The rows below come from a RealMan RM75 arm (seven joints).
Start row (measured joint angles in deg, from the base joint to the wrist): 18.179, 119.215, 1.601, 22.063, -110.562, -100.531, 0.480
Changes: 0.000, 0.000, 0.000, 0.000, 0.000, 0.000, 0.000; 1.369, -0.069, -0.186, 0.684, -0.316, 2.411, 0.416; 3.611, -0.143, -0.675, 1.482, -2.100, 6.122, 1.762; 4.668, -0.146, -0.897, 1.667, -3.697, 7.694, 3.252; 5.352, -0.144, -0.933, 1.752, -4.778, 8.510, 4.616; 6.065, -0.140, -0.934, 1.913, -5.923, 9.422, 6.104; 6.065, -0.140, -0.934, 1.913, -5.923, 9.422, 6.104; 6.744, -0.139, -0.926, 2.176, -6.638, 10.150, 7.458; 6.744, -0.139, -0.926, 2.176, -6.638, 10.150, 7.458; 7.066, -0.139, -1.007, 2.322, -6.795, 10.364, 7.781; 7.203, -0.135, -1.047, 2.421, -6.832, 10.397, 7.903; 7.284, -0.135, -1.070, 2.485, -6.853, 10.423, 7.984; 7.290, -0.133, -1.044, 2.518, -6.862, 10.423, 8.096; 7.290, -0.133, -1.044, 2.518, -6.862, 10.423, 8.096; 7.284, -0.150, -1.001, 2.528, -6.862, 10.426, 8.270; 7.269, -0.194, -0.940, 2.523, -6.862, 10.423, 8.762; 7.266, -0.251, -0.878, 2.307, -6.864, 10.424, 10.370; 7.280, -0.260, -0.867, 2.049, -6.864, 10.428, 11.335; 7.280, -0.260, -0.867, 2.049, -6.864, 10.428, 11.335
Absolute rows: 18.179, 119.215, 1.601, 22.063, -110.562, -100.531, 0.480; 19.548, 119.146, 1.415, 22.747, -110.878, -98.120, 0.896; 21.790, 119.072, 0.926, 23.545, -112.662, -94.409, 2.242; 22.847, 119.069, 0.704, 23.730, -114.259, -92.837, 3.732; 23.531, 119.071, 0.668, 23.815, -115.340, -92.021, 5.096; 24.244, 119.075, 0.667, 23.976, -116.485, -91.109, 6.584; 24.244, 119.075, 0.667, 23.976, -116.485, -91.109, 6.584; 24.923, 119.076, 0.675, 24.239, -117.200, -90.381, 7.938; 24.923, 119.076, 0.675, 24.239, -117.200, -90.381, 7.938; 25.245, 119.076, 0.594, 24.385, -117.357, -90.167, 8.261; 25.382, 119.080, 0.554, 24.484, -117.394, -90.134, 8.383; 25.463, 119.080, 0.531, 24.548, -117.415, -90.108, 8.464; 25.469, 119.082, 0.557, 24.581, -117.424, -90.108, 8.576; 25.469, 119.082, 0.557, 24.581, -117.424, -90.108, 8.576; 25.463, 119.065, 0.600, 24.591, -117.424, -90.105, 8.750; 25.448, 119.021, 0.661, 24.586, -117.424, -90.108, 9.242; 25.445, 118.964, 0.723, 24.370, -117.426, -90.107, 10.850; 25.459, 118.955, 0.734, 24.112, -117.426, -90.103, 11.815; 25.459, 118.955, 0.734, 24.112, -117.426, -90.103, 11.815
